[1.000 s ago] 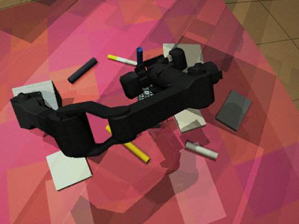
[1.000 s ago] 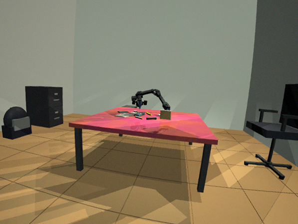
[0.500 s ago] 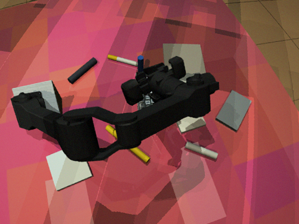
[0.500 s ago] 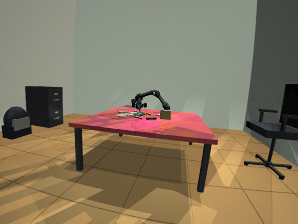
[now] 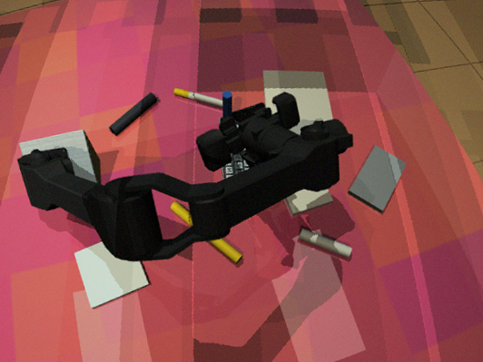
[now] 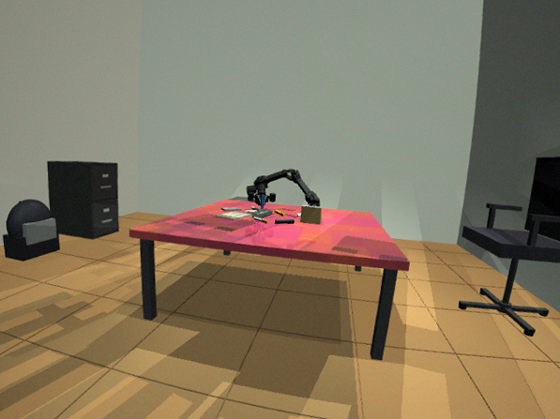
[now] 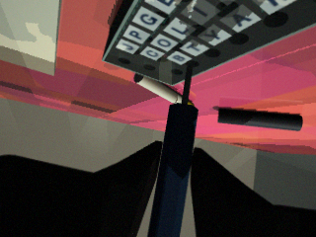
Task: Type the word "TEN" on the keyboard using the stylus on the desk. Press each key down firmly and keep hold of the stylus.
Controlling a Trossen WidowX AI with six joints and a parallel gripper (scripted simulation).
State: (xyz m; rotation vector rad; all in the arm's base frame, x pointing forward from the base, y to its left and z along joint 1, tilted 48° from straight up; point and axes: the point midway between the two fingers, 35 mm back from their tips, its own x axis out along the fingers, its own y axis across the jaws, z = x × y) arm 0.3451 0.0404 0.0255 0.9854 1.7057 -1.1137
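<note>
Right now the dark blue stylus is 10 mm below my gripper tip. The rest, counted from my gripper tip: sheet: 170 mm ahead, 80 mm below, 70 mm to the left; then dark cylinder: 190 mm behind, 100 mm to the left, 70 mm below; then white-and-yellow pen: 130 mm to the left, 80 mm below, 50 mm behind.
</note>
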